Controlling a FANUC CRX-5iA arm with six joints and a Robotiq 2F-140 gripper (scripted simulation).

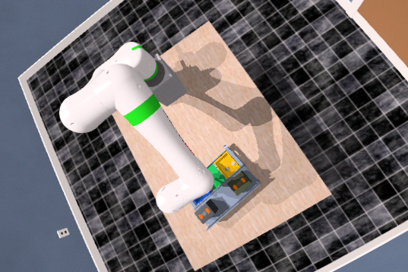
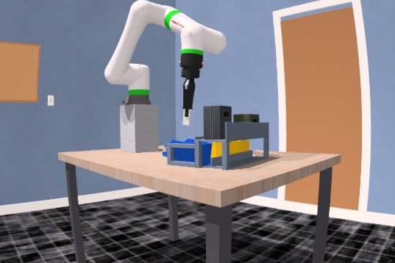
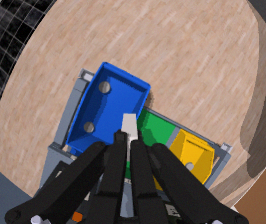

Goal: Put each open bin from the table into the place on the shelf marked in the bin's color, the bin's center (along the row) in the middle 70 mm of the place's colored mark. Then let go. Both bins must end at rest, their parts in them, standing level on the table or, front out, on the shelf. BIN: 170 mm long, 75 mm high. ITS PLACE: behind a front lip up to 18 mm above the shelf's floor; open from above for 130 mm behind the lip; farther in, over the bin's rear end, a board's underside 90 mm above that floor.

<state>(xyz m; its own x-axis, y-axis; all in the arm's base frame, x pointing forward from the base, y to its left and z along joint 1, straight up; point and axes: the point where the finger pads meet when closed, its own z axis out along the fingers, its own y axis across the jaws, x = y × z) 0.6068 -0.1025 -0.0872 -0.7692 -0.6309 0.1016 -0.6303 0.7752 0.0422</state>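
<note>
My gripper is now 3 cm short of the blue bin, 3 cm to the left of it and 13 cm above it. Round my hand: yellow bin 3 cm ahead, 21 cm to the left, 14 cm below; dark box 18 cm ahead, 1 cm to the left, 3 cm below.
</note>
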